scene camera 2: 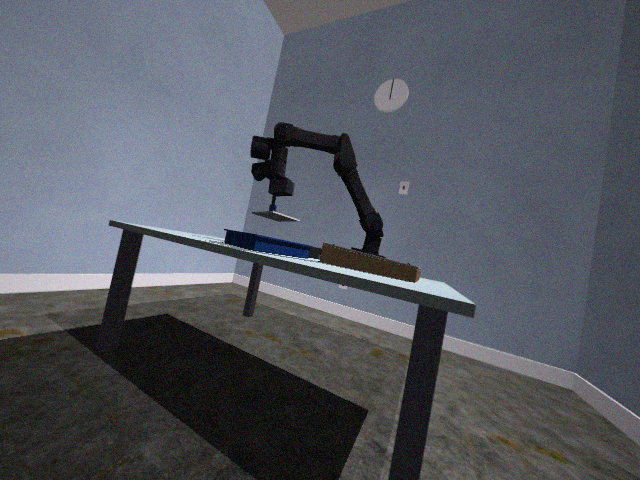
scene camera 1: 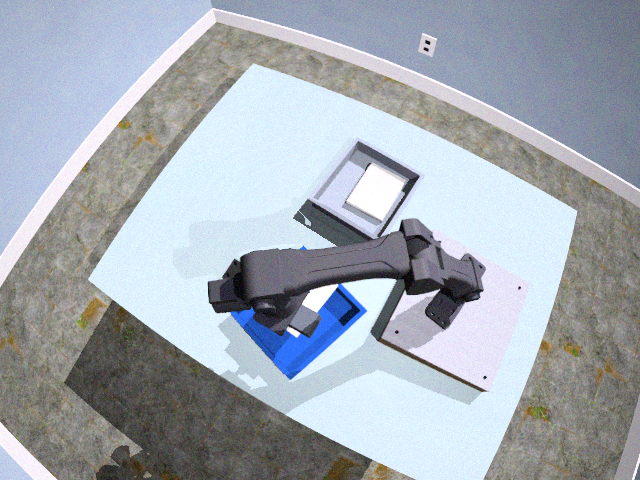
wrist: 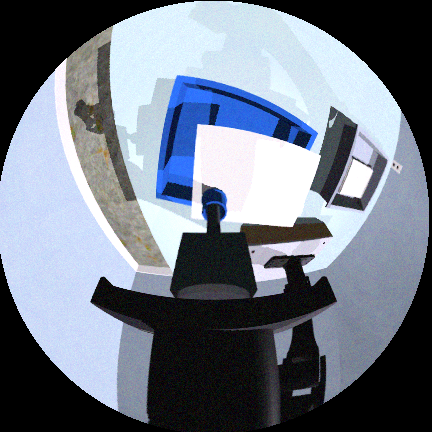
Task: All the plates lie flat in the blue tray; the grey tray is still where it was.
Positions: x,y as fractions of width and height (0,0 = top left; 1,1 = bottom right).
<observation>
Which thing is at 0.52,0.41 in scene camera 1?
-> A grey tray.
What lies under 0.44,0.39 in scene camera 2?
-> My suction cup.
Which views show the blue tray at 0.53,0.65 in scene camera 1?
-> Scene camera 2, scene camera 1 and the wrist view: all of them.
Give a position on a blue tray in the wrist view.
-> At 0.45,0.23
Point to a blue tray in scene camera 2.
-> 0.40,0.51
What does the blue tray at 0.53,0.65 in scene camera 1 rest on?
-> The table.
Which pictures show my suction cup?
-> Scene camera 2, scene camera 1 and the wrist view: all of them.
</observation>
